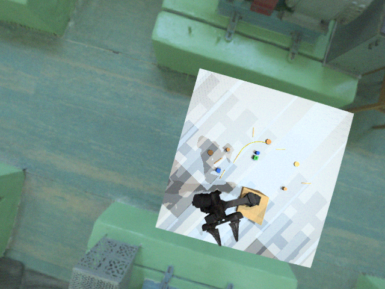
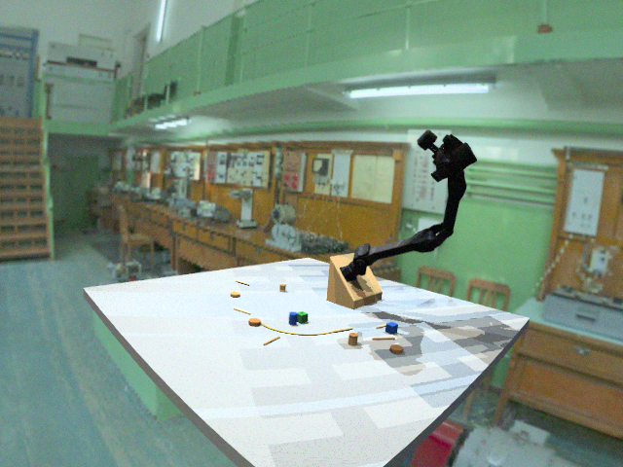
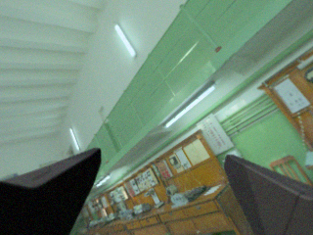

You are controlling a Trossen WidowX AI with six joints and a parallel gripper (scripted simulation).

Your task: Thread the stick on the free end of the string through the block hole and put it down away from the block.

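My gripper tip is 63 cm above the green cube, 38 cm short of it and 25 cm to the left of it. Also, from my gripper tip: thin wooden stick: 64 cm below, 34 cm ahead, 11 cm to the right; blue cube: 63 cm below, 21 cm ahead; wooden block: 63 cm below, 38 cm ahead, 3 cm to the right.
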